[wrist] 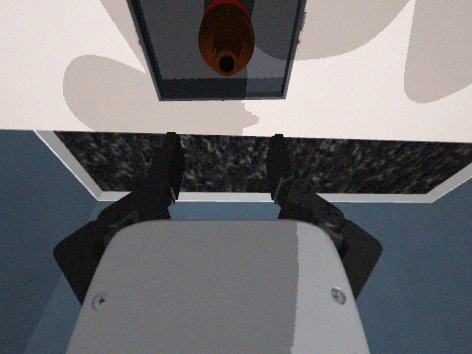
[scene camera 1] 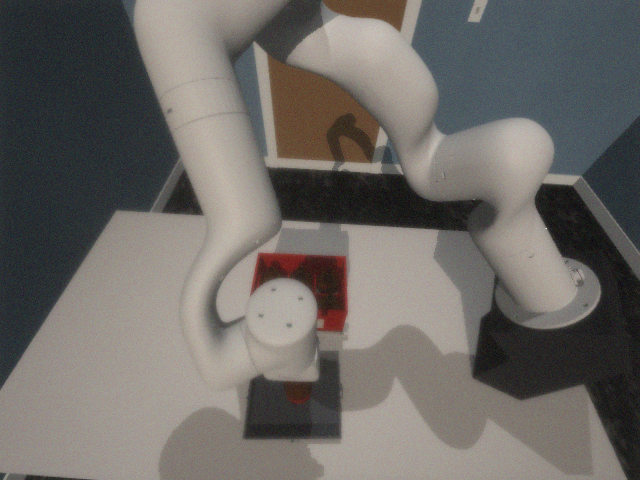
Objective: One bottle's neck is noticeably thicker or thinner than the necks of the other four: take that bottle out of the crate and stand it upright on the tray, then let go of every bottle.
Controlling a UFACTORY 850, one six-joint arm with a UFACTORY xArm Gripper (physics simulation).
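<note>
A brown bottle with a red band [scene camera 1: 298, 393] [wrist: 226, 37] stands upright on the dark tray [scene camera 1: 273, 432] [wrist: 222, 99]; in the scene view the arm's wrist hides its upper part. My gripper [wrist: 225, 147] is open and empty, apart from the bottle and above it; its fingers are hidden in the scene view. The red crate [scene camera 1: 338, 321] stands behind the tray, partly covered by the arm's wrist. Dark bottles [scene camera 1: 328, 279] stand inside it; they are too dim to compare their necks or count them surely. The crate does not show in the wrist view.
The white table [scene camera 1: 103, 361] [wrist: 350, 105] bears the crate and tray, with the arm's shadows across it. The arm's dark base block [scene camera 1: 547, 356] stands at the right. The arm's forearm hangs over the table left of the crate.
</note>
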